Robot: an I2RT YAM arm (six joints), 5 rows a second.
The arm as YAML. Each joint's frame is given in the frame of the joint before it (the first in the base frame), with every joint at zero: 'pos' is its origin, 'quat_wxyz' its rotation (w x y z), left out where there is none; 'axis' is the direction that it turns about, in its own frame. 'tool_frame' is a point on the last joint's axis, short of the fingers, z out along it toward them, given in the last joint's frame.
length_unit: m
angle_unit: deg
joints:
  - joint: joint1
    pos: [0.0, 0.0, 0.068]
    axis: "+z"
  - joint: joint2
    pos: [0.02, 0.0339, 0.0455]
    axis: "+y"
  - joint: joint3
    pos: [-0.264, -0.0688, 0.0]
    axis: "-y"
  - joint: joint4
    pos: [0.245, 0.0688, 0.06]
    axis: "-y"
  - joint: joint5
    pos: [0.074, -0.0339, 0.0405]
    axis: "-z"
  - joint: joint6
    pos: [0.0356, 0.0, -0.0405]
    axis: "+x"
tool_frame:
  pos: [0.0, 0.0, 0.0]
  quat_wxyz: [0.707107, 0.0, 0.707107, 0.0]
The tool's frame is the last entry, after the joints.
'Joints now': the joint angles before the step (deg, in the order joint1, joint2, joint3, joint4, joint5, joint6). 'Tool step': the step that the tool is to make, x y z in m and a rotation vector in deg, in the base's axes. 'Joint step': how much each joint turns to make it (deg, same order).
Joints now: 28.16, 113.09, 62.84, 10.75, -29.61, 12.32
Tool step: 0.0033, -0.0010, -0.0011, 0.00, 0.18, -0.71
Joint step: -0.32, 0.55, 0.53, 0.04, 0.25, 0.36
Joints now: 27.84, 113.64, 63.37, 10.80, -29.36, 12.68
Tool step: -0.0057, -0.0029, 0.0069, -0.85, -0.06, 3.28
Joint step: -0.15, -1.85, -0.18, -3.66, -2.10, -3.27
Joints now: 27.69, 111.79, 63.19, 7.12, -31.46, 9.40
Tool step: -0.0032, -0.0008, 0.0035, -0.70, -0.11, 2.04
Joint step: 0.03, -0.88, 0.13, -2.39, -1.04, -2.17
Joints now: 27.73, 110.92, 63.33, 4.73, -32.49, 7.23
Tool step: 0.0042, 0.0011, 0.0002, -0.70, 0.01, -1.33
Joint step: -0.04, 0.66, 1.13, -0.53, 1.37, 0.51
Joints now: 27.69, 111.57, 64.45, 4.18, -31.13, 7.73
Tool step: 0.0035, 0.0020, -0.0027, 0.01, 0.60, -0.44
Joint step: 0.03, 1.08, 0.94, -0.06, 0.15, 0.62
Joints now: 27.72, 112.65, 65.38, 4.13, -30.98, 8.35
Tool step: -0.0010, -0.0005, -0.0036, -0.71, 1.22, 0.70
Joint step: -0.03, 0.39, 0.20, -1.55, -0.48, -0.65
